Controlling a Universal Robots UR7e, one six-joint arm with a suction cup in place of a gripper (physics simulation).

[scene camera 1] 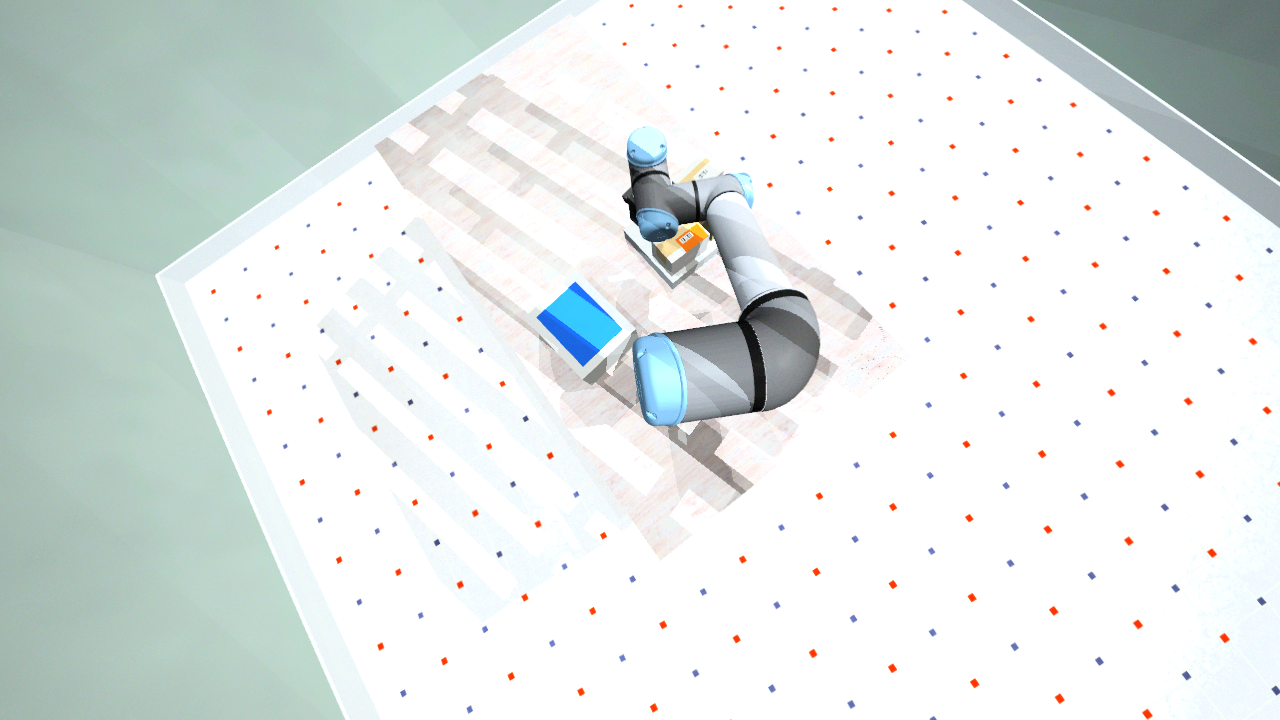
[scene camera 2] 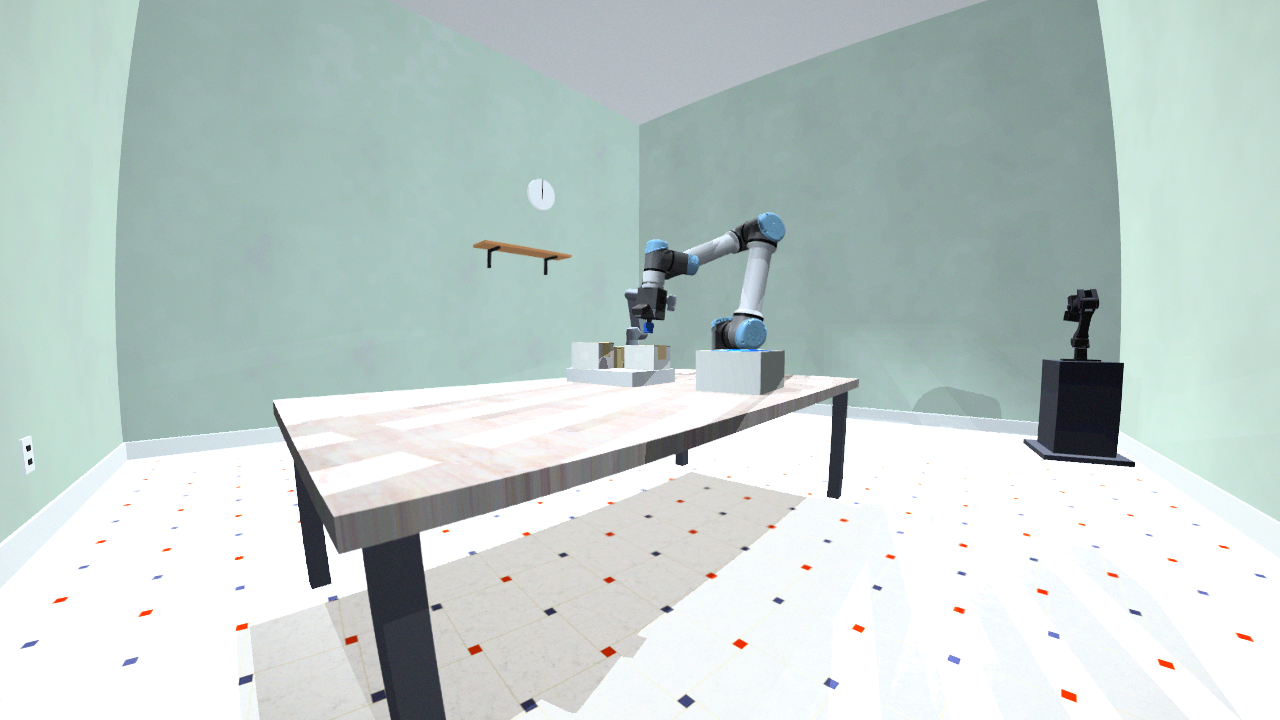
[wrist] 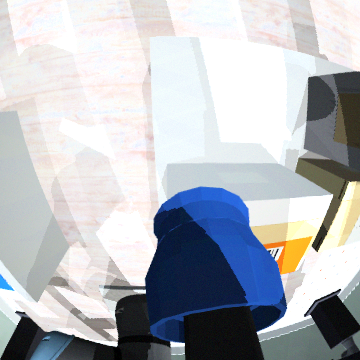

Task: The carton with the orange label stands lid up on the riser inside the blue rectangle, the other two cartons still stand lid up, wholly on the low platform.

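Frame: origin at the arm's base, x ahead, y right, z down, level; centimetres.
Seen in the pictures: hand at its tool point: (scene camera 2: 648,332) (wrist: 201,228); arm's base at its link origin: (wrist: 145,308).
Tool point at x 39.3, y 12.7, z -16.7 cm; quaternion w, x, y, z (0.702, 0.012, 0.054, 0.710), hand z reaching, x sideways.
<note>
Pixels of each thing's top centre, then the offset from my tool point to it. Level surfaces: height alone.
- carton with the orange label, top centre: (wrist: 252,248) (scene camera 1: 680,237) (scene camera 2: 647,345) dy +4.8, dx -6.9, dz +4.4 cm
- low white platform at its top centre: (wrist: 286,153) (scene camera 1: 687,224) (scene camera 2: 620,368) dy +13.3, dx -2.0, dz +12.9 cm
- second carton at its top centre: (scene camera 1: 698,174) (scene camera 2: 592,342) dy +22.3, dx +2.7, dz +3.4 cm
- riser at its top centre: (scene camera 1: 578,323) (scene camera 2: 742,350) dy -32.5, dx -3.8, dz +5.7 cm
- blue rectangle at its top centre: (scene camera 1: 578,323) (scene camera 2: 742,350) dy -32.5, dx -3.8, dz +5.7 cm
- pale wooden table at its surface level: dz +17.7 cm
The carton with the orange label (scene camera 1: 690,237) (wrist: 289,251) stands lid up on the low white platform (scene camera 1: 677,270) (scene camera 2: 617,376) (wrist: 178,103); its grey lid (wrist: 257,180) faces up. My blue suction cup (wrist: 201,201) (scene camera 2: 640,336) hangs right over that lid, very close to it; I cannot tell whether it touches. It holds nothing. A second carton (wrist: 336,118) (scene camera 2: 590,355) stands beside it on the platform, partly cut off in the wrist view. The riser (scene camera 2: 739,370) (wrist: 21,200) with the blue rectangle (scene camera 1: 580,322) stands apart, nearer the arm's base, and bears nothing.
All stands on a pale wooden table (scene camera 2: 536,429). The arm's elbow (scene camera 1: 769,349) reaches over the table beside the riser. A black camera stand (scene camera 2: 1080,407) is on the floor at the right wall. A shelf (scene camera 2: 520,249) hangs on the back wall.
</note>
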